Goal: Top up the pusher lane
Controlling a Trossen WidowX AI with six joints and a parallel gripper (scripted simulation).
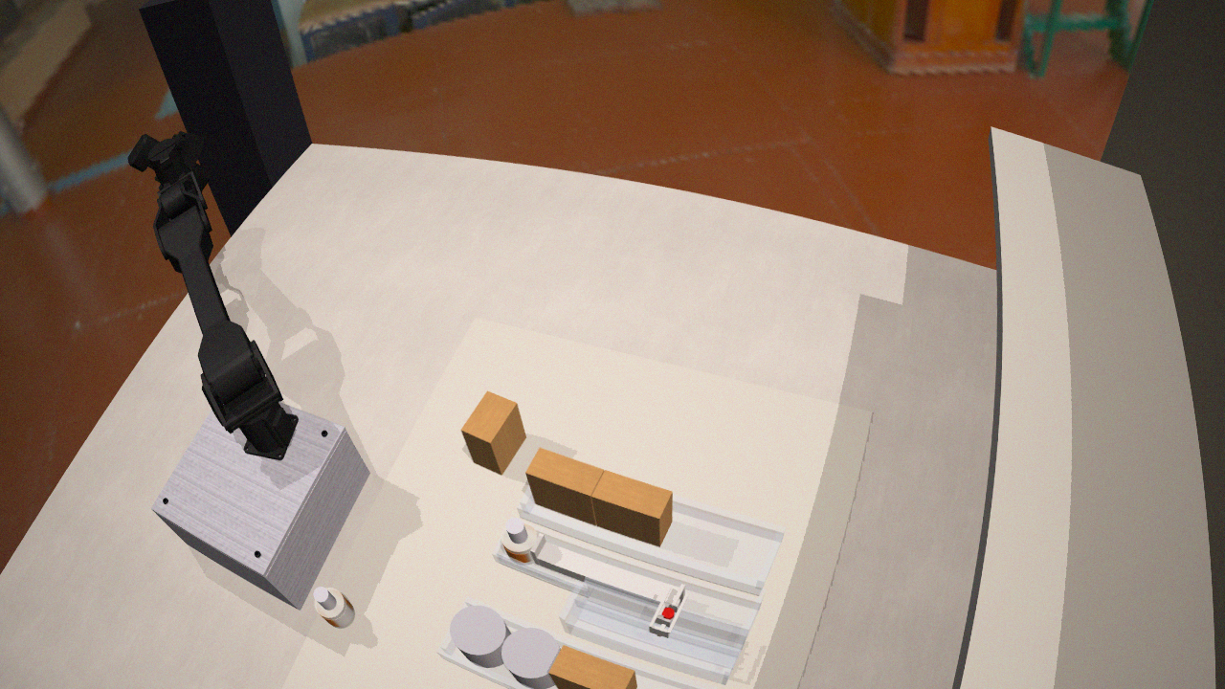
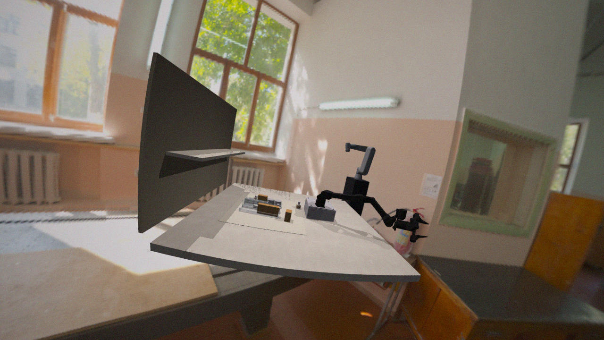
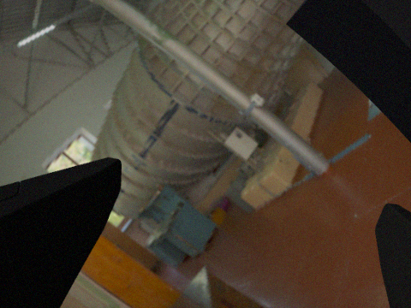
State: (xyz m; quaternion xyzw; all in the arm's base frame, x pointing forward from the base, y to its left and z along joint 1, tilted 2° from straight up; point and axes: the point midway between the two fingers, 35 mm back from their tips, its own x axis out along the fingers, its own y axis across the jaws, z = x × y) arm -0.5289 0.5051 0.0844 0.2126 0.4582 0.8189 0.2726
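The red mark lies 1050 mm ahead of my gripper tip, 650 mm to the right of it and 90 mm below it.
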